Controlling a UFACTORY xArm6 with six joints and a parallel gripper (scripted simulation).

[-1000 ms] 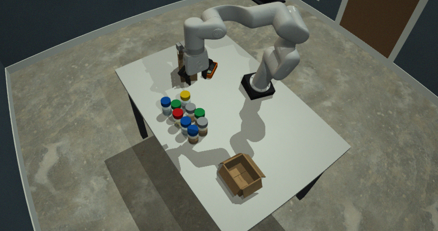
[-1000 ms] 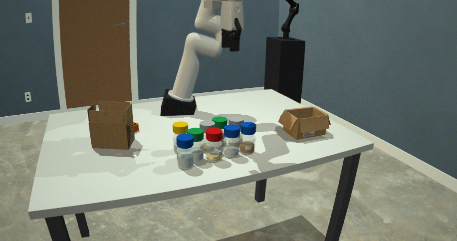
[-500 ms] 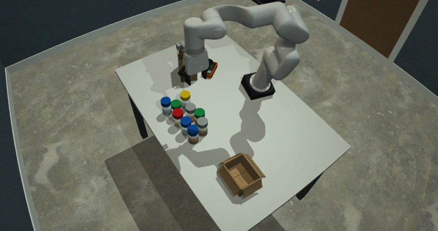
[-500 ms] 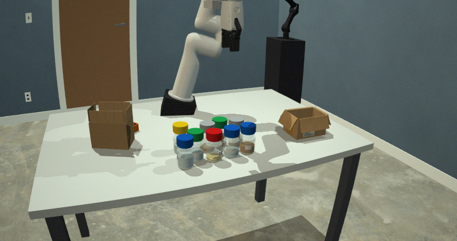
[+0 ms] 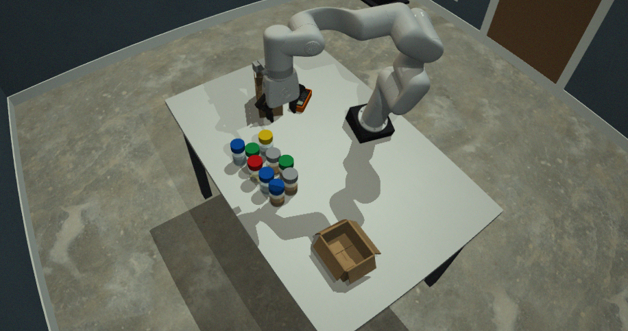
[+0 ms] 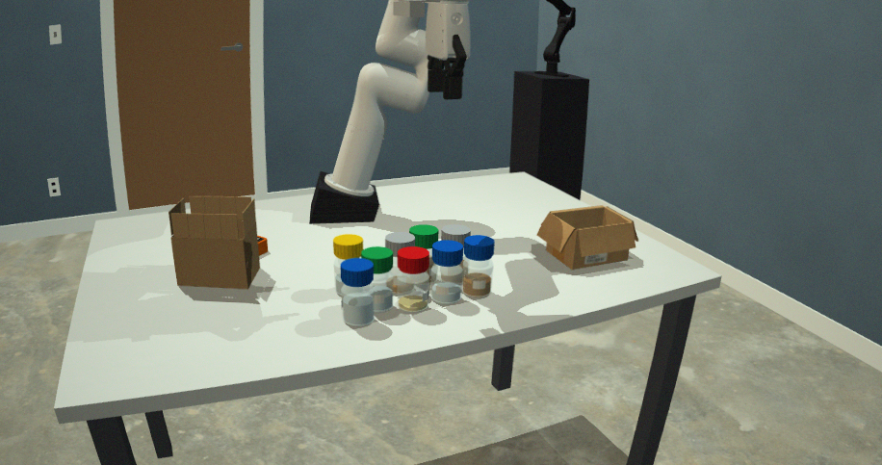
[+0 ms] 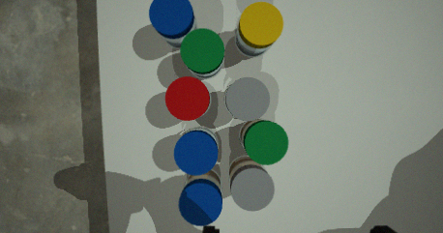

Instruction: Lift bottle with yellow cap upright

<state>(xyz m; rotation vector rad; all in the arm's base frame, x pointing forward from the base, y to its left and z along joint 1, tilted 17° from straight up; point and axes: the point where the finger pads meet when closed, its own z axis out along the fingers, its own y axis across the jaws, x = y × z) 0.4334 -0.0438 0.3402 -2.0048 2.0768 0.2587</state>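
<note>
Now: the yellow-capped bottle 33 cm below my hand, 17 cm to the right of it and 2 cm behind it. Round my hand: red-capped bottle: 33 cm below, 8 cm to the right, 7 cm ahead; cardboard box: 41 cm to the right, 31 cm below, 16 cm behind; green-capped bottle: 33 cm below, 14 cm to the right, 5 cm ahead.
</note>
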